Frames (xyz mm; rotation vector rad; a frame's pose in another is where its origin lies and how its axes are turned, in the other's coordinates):
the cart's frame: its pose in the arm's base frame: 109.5 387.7 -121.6 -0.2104 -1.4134 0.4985
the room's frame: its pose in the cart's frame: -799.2 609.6 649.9 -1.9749 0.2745 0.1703
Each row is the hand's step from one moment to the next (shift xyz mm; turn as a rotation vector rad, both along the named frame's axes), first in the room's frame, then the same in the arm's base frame.
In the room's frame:
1: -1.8 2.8 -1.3 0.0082 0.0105 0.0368
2: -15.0 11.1 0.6 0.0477 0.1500 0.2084
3: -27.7 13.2 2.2 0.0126 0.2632 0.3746
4: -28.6 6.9 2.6 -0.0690 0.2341 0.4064
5: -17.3 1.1 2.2 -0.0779 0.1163 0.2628
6: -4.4 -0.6 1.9 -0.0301 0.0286 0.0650
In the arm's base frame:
1: 1.7 -2.7 -1.6 0.0201 0.0315 -0.0117
2: 5.3 -8.7 -15.6 0.1973 0.1487 -0.0846
3: 3.3 -12.7 -27.8 0.3243 0.2423 -0.2142
4: -2.7 -10.6 -27.4 0.2770 0.2493 -0.2930
5: -4.3 -4.9 -16.2 0.1357 0.1605 -0.2109
6: -1.6 0.2 -4.5 0.0298 0.0357 -0.0615

